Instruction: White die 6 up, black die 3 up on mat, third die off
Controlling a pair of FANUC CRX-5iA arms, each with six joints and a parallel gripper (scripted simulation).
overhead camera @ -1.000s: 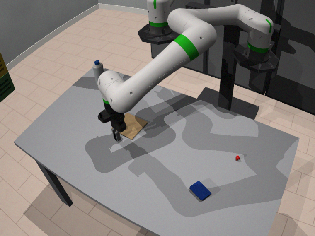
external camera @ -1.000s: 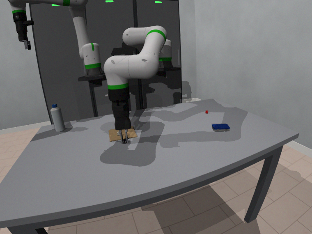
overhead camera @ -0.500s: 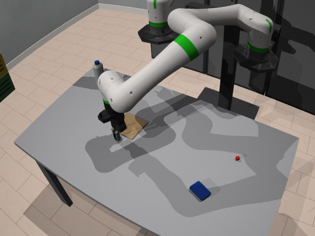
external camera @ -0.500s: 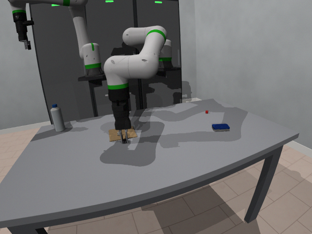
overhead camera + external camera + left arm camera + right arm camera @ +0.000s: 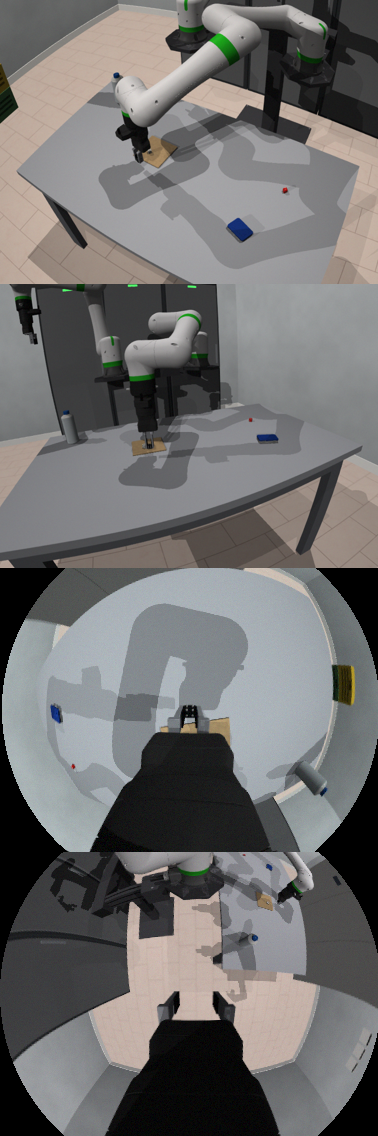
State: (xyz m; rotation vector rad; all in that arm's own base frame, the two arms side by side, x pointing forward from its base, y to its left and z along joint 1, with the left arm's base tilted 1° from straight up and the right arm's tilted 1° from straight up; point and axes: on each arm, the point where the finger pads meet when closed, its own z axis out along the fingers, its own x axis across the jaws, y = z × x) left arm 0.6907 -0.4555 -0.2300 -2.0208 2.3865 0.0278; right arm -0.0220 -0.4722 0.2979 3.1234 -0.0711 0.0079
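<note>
My left gripper is now 9 cm past the white die, 5 cm above it and 1 cm to the left of it. Round my left hand: tan mat: 10 cm behind, 6 cm below, 1 cm to the left; then grey bottle: 36 cm to the right, 34 cm behind, 2 cm above; then black die: 1 cm below.
</note>
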